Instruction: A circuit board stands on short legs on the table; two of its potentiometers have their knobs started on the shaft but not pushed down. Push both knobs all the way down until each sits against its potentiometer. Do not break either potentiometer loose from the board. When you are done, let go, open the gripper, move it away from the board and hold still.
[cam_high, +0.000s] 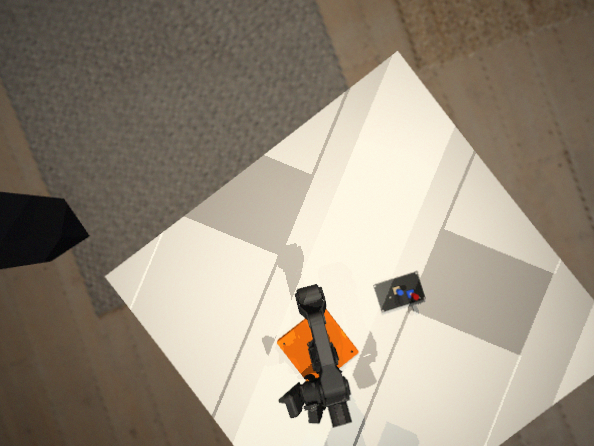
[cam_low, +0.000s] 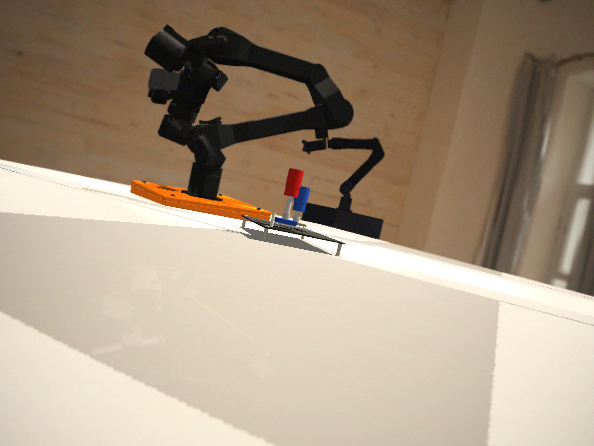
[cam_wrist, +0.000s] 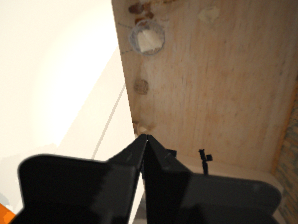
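Now: gripper tip 510 mm short of the blue knob, 30 mm to the right of it and 120 mm above it. From my gripper tip the other things lie so: red knob (540 mm ahead, 110 mm below).
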